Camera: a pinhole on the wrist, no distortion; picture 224 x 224 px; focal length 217.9 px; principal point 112.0 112.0 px. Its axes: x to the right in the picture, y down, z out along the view. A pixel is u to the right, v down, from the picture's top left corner.
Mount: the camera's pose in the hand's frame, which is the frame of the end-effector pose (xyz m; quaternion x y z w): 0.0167 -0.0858 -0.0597 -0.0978 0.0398 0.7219 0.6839
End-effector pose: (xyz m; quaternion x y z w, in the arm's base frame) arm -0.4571 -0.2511 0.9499 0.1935 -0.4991 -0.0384 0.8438
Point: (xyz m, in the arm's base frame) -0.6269 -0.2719 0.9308
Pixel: 155.9 200.4
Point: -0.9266 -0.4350 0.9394
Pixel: 62.2 185.9
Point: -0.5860 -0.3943 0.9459
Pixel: 37.6 147.4
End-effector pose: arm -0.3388 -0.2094 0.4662 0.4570 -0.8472 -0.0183 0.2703
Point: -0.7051 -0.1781 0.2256
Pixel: 214.0 82.7
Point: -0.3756 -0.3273 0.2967
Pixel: 65.8 79.6
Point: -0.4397 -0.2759 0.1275
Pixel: 86.8 131.2
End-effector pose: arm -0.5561 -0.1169 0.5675 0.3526 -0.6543 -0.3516 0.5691
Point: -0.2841 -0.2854 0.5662
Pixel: behind the camera
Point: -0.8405 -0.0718 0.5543
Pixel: 139.6 111.4
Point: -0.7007 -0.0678 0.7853
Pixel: outside the picture
